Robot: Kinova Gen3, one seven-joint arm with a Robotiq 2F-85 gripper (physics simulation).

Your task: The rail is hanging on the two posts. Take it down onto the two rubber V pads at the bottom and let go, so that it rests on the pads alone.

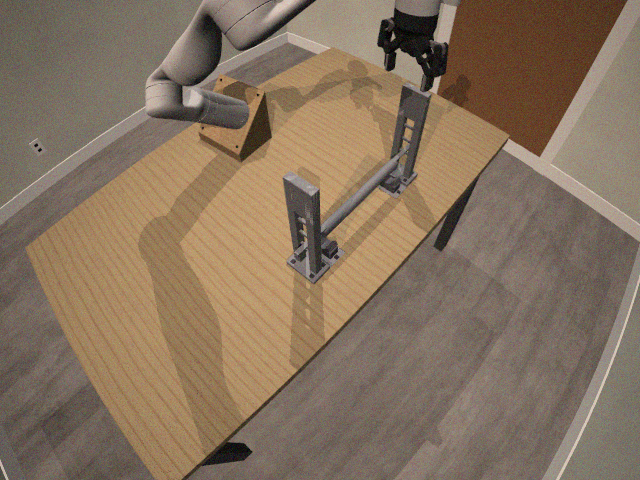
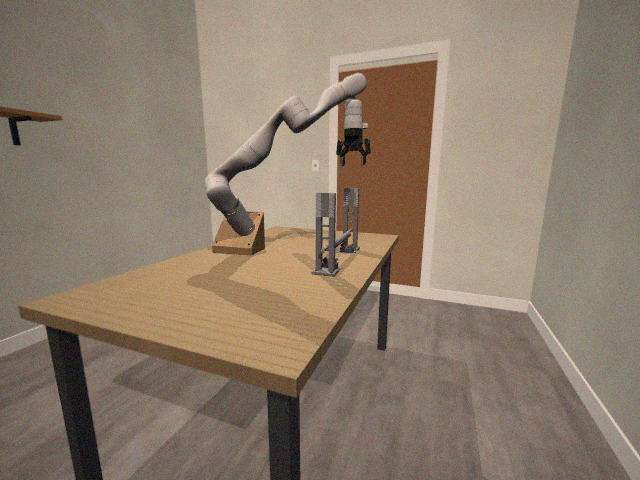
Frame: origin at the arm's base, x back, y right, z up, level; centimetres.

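Seen in the pictures: gripper, fingertip midpoint: (image 1: 406, 79) (image 2: 352, 165); arm's base, origin of the base link: (image 1: 237, 114) (image 2: 245, 227).
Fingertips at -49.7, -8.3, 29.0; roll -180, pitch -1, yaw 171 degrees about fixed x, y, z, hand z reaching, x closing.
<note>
Offsets run from my fingertips to a thing's middle, as dx, dy, dz. "*": to the spot under its first point. Level surfaces: height alone.
The grey rail @[+3.3, +6.8, -31.7] (image 1: 361, 194) (image 2: 342, 239) spans between the near post @[* +1.6, +27.7, -11.4] (image 1: 301, 193) (image 2: 325, 205) and the far post @[* +2.7, -12.3, -14.2] (image 1: 416, 106) (image 2: 351, 196), in the lower part of their slotted frames. One dark V pad @[* +0.3, +21.7, -36.2] (image 1: 329, 249) sits at the foot of the near post, and another dark pad @[* +2.2, -6.0, -36.8] (image 1: 391, 182) at the foot of the far post. The rail's ends are partly hidden by the posts, and its gap above the pads is hard to tell. My gripper (image 1: 407, 77) (image 2: 353, 162) is open and empty, pointing down, well above the rail and the post tops, towards the far post.
The posts stand upright on the wooden table @[dz -40.2] (image 1: 248, 310) (image 2: 180, 310), near its long edge. The arm's base is on a wooden wedge block (image 1: 261, 126) (image 2: 258, 235) across the table. A brown door (image 1: 527, 67) (image 2: 392, 155) is behind the far end.
</note>
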